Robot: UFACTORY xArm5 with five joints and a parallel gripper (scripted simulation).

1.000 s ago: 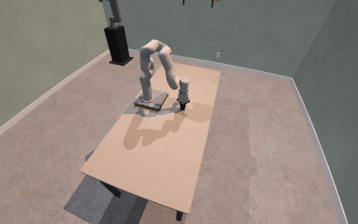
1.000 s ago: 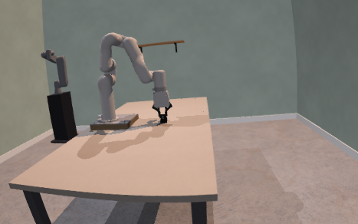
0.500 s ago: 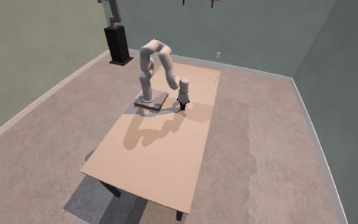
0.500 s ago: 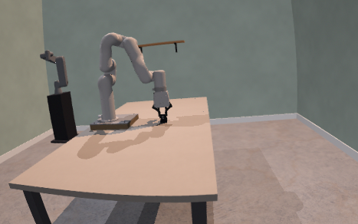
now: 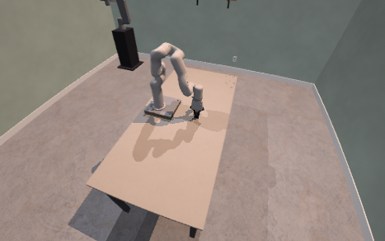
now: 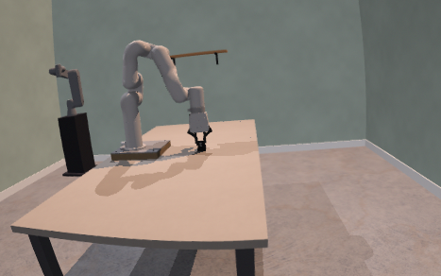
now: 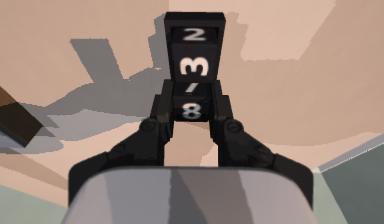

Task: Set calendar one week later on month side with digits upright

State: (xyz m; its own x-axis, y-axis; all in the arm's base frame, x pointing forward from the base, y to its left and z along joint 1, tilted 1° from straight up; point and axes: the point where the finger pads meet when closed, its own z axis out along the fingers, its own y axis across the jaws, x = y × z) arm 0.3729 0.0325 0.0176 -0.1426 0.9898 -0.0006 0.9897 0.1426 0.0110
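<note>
Right now the black cube is 10 mm below my hand. From my hand the other things lie so: black calendar tray (40 mm below, 20 mm to the left).
</note>
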